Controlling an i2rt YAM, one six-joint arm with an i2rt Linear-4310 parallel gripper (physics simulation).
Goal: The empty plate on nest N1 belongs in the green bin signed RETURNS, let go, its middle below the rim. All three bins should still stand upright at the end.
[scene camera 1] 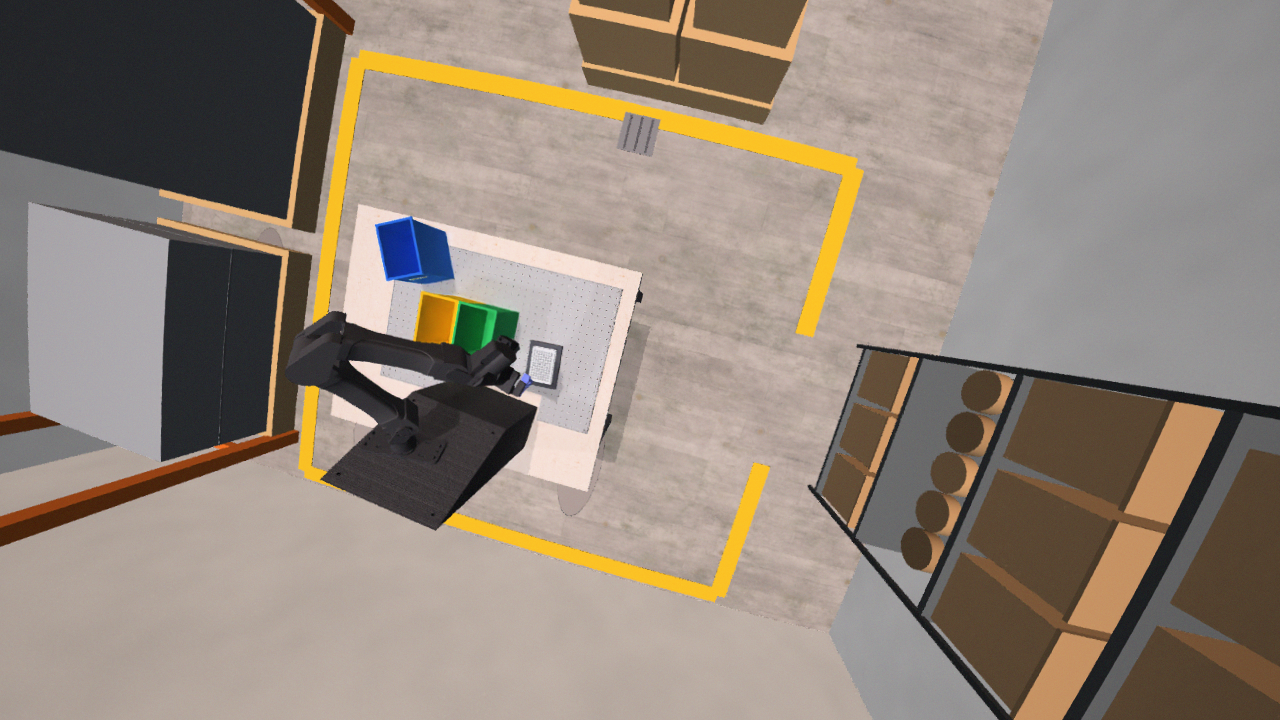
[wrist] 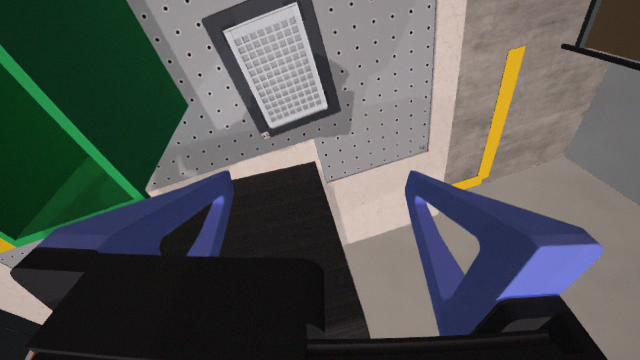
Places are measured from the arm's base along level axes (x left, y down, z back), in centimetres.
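Pixels of known places: gripper, fingertip midpoint: [scene camera 1: 519, 374] [wrist: 319, 180]; arm's base, link origin: [scene camera 1: 404, 446].
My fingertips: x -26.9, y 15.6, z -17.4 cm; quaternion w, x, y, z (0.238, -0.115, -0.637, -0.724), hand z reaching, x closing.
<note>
Ahead of a thing's pixels: the offset from my fingertips to its top centre.
The white plate @[dy +20.7, dx +0.6, dz +0.2 cm] [scene camera 1: 542, 365] [wrist: 280, 67], with a grid of small wells, lies flat in the dark nest @[dy +21.8, dx +0.6, dz +0.2 cm] [scene camera 1: 558, 366] [wrist: 318, 50] on the pegboard. A small tag at the nest's corner is too small to read. The green bin @[dy +5.3, dx +16.9, dz -12.2 cm] [scene camera 1: 474, 324] [wrist: 115, 60] stands upright left of the nest; its sign is not readable. My gripper [scene camera 1: 525, 380] [wrist: 319, 180] is open and empty, with blue fingers wide apart. It hangs above the table, close to the nest's lower left side in the scene view. In the wrist view the plate is beyond the fingertips.
The yellow bin @[dy +5.3, dx +29.4, dz -15.6 cm] [scene camera 1: 435, 316] [wrist: 5, 246] stands upright against the green bin's left side. The blue bin @[dy +5.3, dx +40.2, dz -39.3 cm] [scene camera 1: 399, 250] stands upright at the table's upper left corner. The arm's dark pedestal [scene camera 1: 429, 456] [wrist: 280, 215] is beside the table's lower edge. The arm passes close to the yellow and green bins.
</note>
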